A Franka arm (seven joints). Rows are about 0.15 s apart.
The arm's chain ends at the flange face. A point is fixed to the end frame.
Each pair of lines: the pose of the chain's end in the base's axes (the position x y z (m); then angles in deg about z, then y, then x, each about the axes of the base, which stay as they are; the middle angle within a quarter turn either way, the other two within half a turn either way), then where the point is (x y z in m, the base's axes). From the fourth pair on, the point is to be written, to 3 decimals.
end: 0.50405 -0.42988 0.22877 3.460 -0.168 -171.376
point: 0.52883 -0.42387 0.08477
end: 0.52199 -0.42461 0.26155 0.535 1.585 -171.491
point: 0.55191 -0.41772 0.11857
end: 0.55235 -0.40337 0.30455 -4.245 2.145 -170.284
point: 0.58476 -0.39135 0.16245
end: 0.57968 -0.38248 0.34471 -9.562 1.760 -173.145
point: 0.612 -0.375 0.202
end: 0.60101 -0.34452 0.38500 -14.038 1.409 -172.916
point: 0.633 -0.334 0.243
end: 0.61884 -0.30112 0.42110 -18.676 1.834 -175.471
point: 0.653 -0.295 0.279
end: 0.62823 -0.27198 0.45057 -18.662 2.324 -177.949
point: 0.663 -0.272 0.309
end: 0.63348 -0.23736 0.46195 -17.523 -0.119 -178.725
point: 0.662 -0.240 0.319
